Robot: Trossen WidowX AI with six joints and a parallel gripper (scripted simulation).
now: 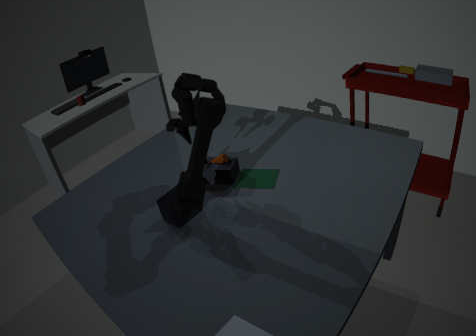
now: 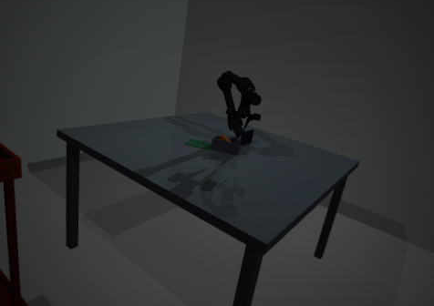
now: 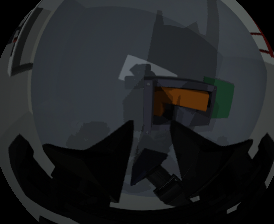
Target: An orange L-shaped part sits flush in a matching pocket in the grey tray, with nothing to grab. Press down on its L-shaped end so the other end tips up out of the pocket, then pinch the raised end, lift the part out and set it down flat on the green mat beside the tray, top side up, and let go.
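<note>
The orange L-shaped part is 10 mm ahead of my gripper tip, 50 mm to the right of it and 100 mm below it. The rest, counted from my gripper tip: green mat (70 mm ahead, 210 mm to the right, 160 mm below).
</note>
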